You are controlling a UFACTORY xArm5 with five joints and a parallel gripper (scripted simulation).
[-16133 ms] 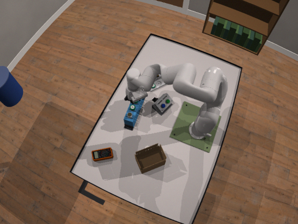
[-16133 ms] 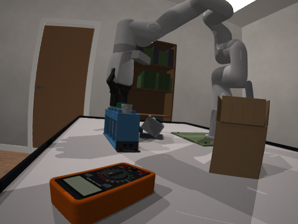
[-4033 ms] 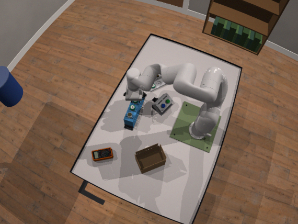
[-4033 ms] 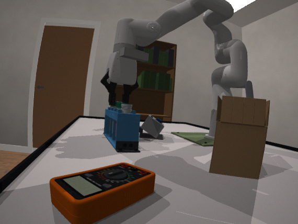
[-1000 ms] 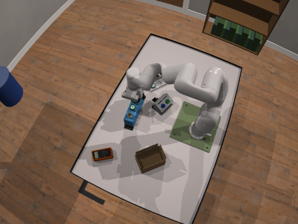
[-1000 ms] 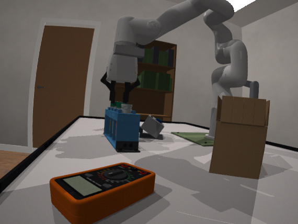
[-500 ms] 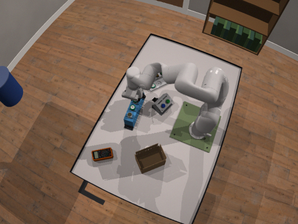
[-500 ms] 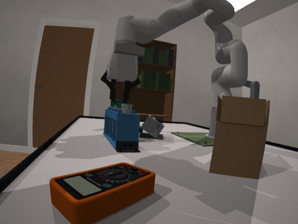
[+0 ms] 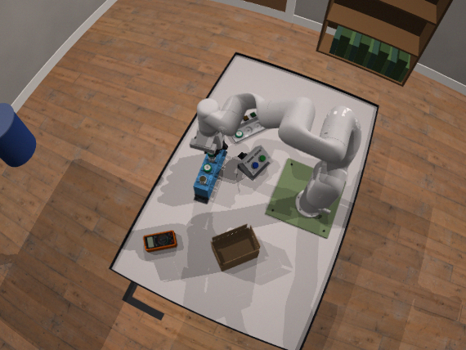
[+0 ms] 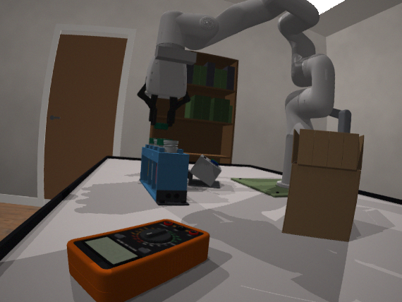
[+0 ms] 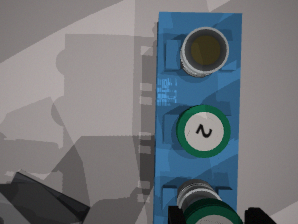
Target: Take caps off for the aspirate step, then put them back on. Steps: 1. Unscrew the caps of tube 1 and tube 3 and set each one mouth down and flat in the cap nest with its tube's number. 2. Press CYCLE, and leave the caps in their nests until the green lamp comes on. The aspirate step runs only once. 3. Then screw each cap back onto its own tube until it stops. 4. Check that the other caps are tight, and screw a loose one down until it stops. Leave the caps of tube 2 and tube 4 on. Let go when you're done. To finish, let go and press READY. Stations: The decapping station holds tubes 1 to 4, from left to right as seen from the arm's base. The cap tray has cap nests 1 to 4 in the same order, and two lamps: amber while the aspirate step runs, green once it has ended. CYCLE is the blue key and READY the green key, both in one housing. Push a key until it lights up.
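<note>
The blue key lies 160 mm behind my hand, 110 mm below it and 70 mm to the right of it. The rest, counted from my hand: cardboard box: 280 mm to the left, 250 mm behind, 110 mm below; grey key housing: 150 mm behind, 120 mm below, 90 mm to the right; green key: 180 mm behind, 110 mm to the right, 110 mm below.
</note>
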